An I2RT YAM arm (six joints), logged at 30 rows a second.
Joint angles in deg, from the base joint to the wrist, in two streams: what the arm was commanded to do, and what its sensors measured. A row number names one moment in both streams.
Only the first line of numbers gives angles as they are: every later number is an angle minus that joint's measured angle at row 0.
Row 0, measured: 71.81, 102.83, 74.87, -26.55, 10.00, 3.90
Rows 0 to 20, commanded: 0.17, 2.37, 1.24, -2.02, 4.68, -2.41; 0.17, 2.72, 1.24, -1.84, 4.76, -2.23; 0.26, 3.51, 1.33, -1.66, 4.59, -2.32; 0.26, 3.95, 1.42, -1.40, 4.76, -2.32; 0.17, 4.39, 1.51, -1.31, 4.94, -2.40; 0.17, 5.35, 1.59, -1.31, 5.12, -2.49; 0.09, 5.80, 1.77, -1.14, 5.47, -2.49; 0.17, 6.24, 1.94, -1.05, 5.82, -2.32; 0.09, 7.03, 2.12, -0.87, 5.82, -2.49; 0.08, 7.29, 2.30, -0.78, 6.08, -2.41; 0.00, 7.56, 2.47, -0.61, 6.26, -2.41; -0.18, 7.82, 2.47, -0.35, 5.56, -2.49; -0.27, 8.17, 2.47, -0.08, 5.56, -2.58; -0.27, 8.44, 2.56, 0.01, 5.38, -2.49; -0.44, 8.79, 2.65, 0.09, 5.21, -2.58; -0.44, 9.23, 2.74, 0.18, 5.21, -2.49; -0.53, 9.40, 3.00, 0.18, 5.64, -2.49; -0.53, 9.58, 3.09, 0.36, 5.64, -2.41; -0.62, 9.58, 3.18, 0.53, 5.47, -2.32; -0.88, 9.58, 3.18, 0.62, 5.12, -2.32; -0.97, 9.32, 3.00, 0.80, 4.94, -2.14
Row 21, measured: -0.50, 9.04, 0.94, -0.61, 4.31, -1.62
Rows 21 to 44, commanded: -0.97, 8.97, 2.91, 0.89, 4.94, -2.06; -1.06, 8.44, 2.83, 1.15, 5.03, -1.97; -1.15, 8.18, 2.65, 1.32, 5.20, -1.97; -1.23, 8.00, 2.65, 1.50, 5.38, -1.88; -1.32, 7.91, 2.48, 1.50, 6.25, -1.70; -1.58, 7.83, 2.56, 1.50, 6.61, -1.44; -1.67, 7.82, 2.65, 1.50, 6.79, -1.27; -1.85, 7.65, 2.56, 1.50, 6.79, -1.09; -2.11, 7.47, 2.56, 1.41, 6.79, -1.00; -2.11, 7.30, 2.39, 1.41, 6.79, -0.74; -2.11, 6.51, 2.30, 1.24, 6.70, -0.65; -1.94, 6.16, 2.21, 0.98, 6.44, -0.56; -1.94, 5.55, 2.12, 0.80, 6.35, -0.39; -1.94, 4.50, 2.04, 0.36, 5.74, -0.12; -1.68, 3.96, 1.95, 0.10, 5.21, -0.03; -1.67, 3.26, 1.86, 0.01, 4.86, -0.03; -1.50, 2.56, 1.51, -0.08, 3.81, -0.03; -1.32, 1.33, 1.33, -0.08, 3.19, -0.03; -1.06, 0.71, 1.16, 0.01, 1.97, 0.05; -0.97, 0.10, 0.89, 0.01, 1.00, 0.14; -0.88, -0.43, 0.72, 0.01, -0.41, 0.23; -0.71, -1.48, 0.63, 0.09, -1.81, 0.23; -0.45, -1.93, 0.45, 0.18, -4.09, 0.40; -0.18, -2.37, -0.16, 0.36, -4.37, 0.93
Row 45, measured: -1.16, 1.07, 0.88, -0.15, 0.02, -0.24
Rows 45 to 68, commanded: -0.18, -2.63, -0.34, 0.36, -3.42, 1.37; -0.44, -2.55, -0.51, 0.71, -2.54, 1.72; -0.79, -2.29, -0.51, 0.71, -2.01, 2.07; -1.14, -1.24, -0.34, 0.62, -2.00, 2.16; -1.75, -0.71, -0.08, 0.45, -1.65, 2.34; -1.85, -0.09, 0.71, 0.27, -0.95, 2.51; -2.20, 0.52, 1.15, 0.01, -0.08, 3.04; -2.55, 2.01, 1.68, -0.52, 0.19, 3.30; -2.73, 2.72, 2.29, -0.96, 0.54, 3.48; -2.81, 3.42, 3.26, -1.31, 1.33, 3.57; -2.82, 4.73, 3.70, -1.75, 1.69, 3.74; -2.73, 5.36, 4.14, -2.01, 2.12, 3.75; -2.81, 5.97, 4.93, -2.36, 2.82, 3.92; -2.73, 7.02, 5.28, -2.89, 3.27, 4.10; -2.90, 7.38, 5.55, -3.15, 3.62, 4.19; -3.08, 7.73, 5.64, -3.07, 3.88, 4.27; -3.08, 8.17, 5.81, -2.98, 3.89, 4.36; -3.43, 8.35, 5.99, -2.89, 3.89, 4.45; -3.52, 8.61, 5.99, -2.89, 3.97, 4.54; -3.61, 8.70, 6.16, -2.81, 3.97, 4.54; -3.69, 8.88, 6.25, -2.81, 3.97, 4.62; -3.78, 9.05, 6.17, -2.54, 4.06, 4.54; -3.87, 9.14, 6.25, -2.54, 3.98, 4.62; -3.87, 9.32, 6.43, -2.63, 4.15, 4.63
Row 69, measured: -3.45, 8.52, 3.72, -2.81, 2.62, 4.11
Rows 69 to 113, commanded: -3.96, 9.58, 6.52, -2.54, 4.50, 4.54; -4.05, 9.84, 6.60, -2.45, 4.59, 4.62; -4.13, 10.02, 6.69, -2.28, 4.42, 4.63; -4.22, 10.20, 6.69, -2.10, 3.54, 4.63; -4.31, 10.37, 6.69, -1.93, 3.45, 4.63; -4.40, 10.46, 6.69, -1.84, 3.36, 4.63; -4.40, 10.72, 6.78, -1.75, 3.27, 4.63; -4.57, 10.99, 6.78, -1.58, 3.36, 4.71; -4.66, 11.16, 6.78, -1.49, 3.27, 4.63; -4.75, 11.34, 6.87, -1.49, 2.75, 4.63; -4.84, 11.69, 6.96, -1.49, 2.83, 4.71; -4.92, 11.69, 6.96, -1.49, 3.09, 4.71; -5.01, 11.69, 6.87, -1.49, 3.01, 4.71; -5.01, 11.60, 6.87, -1.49, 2.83, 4.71; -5.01, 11.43, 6.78, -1.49, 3.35, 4.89; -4.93, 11.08, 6.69, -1.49, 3.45, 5.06; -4.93, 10.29, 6.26, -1.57, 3.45, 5.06; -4.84, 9.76, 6.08, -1.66, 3.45, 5.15; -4.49, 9.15, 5.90, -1.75, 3.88, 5.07; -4.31, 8.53, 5.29, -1.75, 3.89, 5.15; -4.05, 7.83, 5.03, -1.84, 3.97, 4.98; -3.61, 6.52, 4.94, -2.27, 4.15, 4.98; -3.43, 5.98, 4.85, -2.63, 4.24, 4.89; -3.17, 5.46, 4.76, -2.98, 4.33, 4.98; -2.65, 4.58, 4.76, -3.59, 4.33, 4.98; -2.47, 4.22, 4.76, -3.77, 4.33, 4.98; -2.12, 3.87, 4.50, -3.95, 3.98, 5.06; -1.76, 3.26, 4.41, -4.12, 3.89, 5.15; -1.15, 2.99, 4.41, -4.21, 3.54, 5.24; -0.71, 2.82, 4.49, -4.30, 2.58, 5.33; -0.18, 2.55, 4.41, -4.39, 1.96, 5.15; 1.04, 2.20, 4.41, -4.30, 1.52, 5.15; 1.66, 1.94, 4.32, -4.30, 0.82, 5.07; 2.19, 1.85, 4.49, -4.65, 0.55, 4.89; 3.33, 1.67, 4.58, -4.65, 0.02, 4.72; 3.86, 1.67, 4.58, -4.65, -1.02, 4.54; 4.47, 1.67, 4.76, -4.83, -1.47, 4.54; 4.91, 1.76, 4.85, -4.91, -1.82, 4.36; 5.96, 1.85, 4.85, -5.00, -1.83, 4.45; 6.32, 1.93, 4.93, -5.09, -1.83, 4.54; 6.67, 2.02, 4.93, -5.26, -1.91, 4.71; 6.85, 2.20, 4.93, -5.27, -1.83, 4.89; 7.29, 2.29, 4.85, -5.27, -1.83, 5.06; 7.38, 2.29, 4.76, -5.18, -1.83, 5.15; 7.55, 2.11, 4.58, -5.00, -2.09, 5.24
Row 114, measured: 7.21, 3.86, 4.63, -5.02, -1.49, 5.07
